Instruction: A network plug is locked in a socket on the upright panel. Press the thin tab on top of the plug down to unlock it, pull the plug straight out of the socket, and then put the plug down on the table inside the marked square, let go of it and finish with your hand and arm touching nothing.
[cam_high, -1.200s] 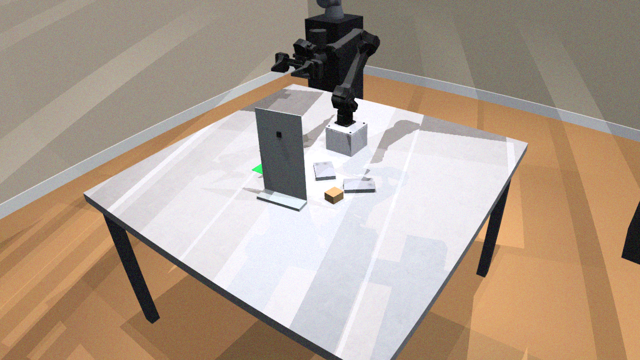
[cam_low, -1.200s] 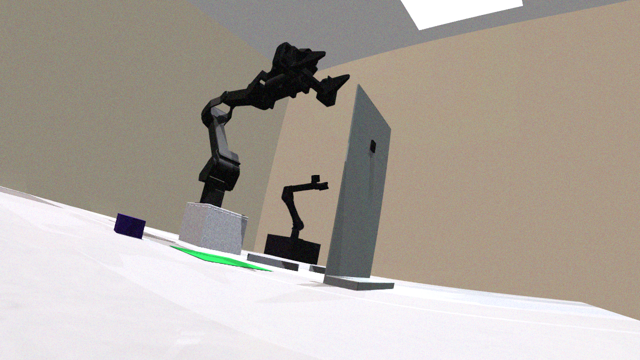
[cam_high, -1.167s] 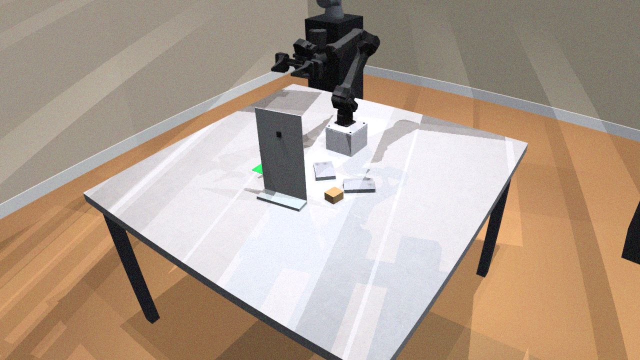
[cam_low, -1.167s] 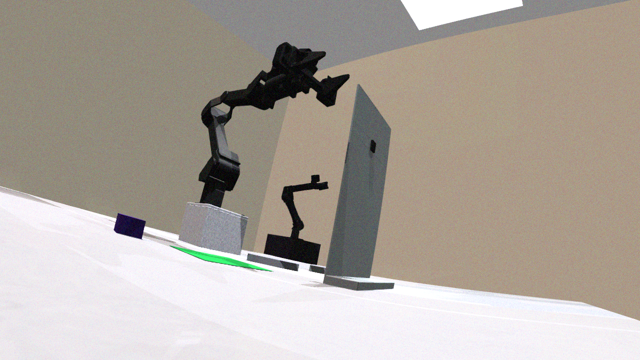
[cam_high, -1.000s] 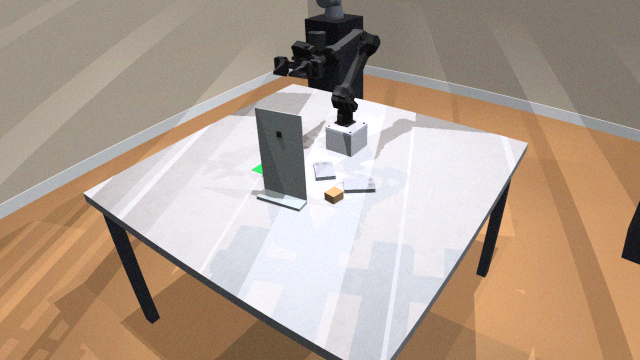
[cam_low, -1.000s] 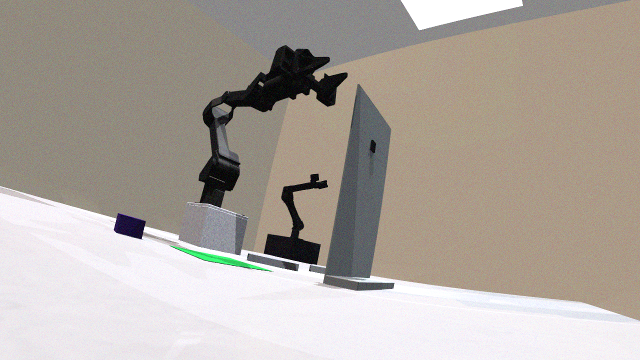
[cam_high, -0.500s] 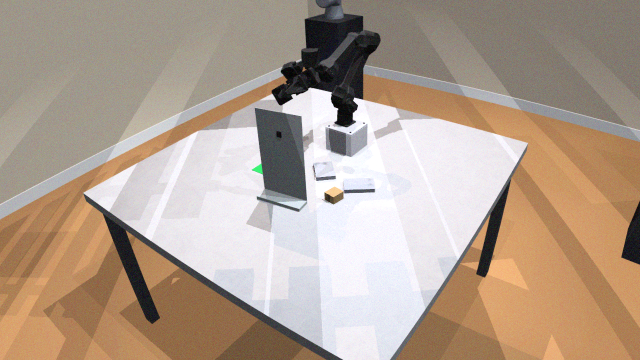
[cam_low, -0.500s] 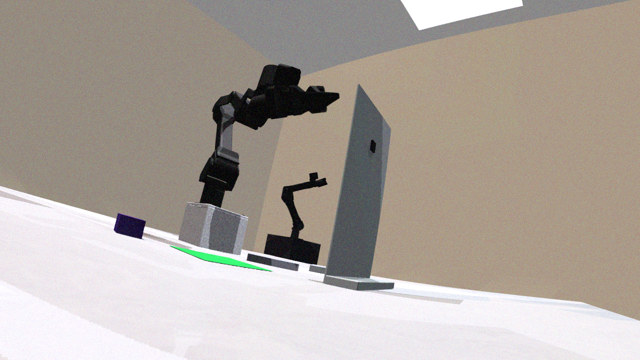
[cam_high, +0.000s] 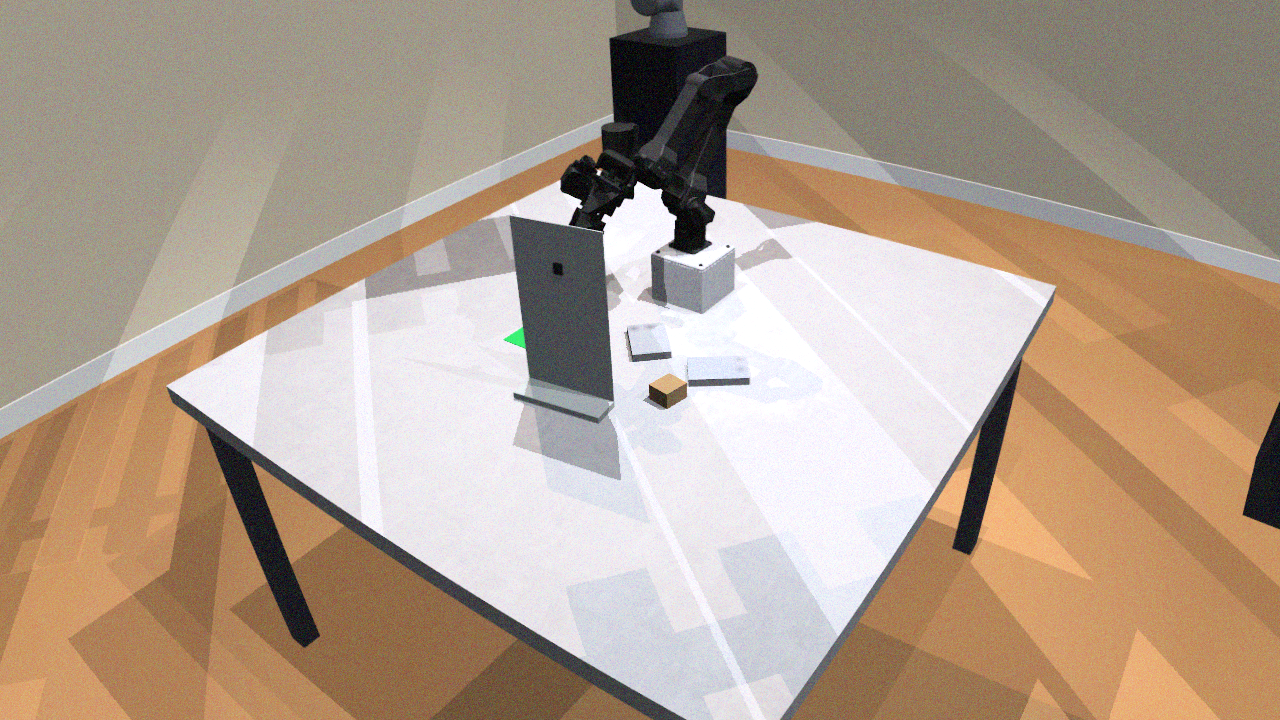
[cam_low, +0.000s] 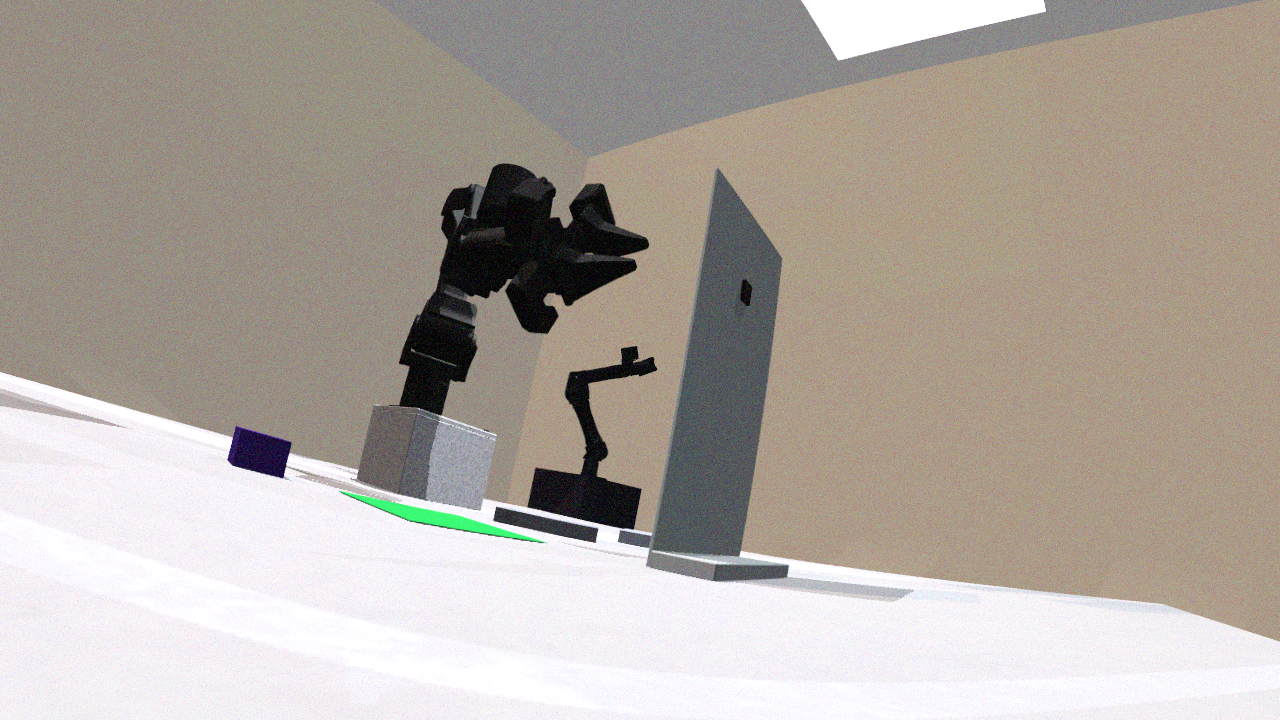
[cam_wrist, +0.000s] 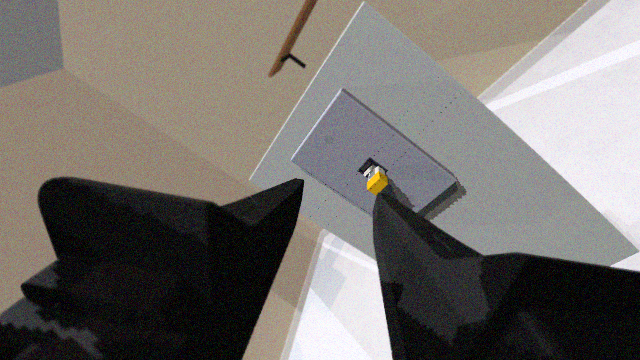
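The yellow network plug is 8 cm ahead of my gripper tip, 4 cm to the left of it and 4 cm below it. Round my gripper tip: upright panel: 13 cm below, 10 cm ahead, 4 cm to the left; thin pale tab: 9 cm ahead, 4 cm to the left, 3 cm below; green marked square: 28 cm below, 13 cm to the right, 2 cm behind.
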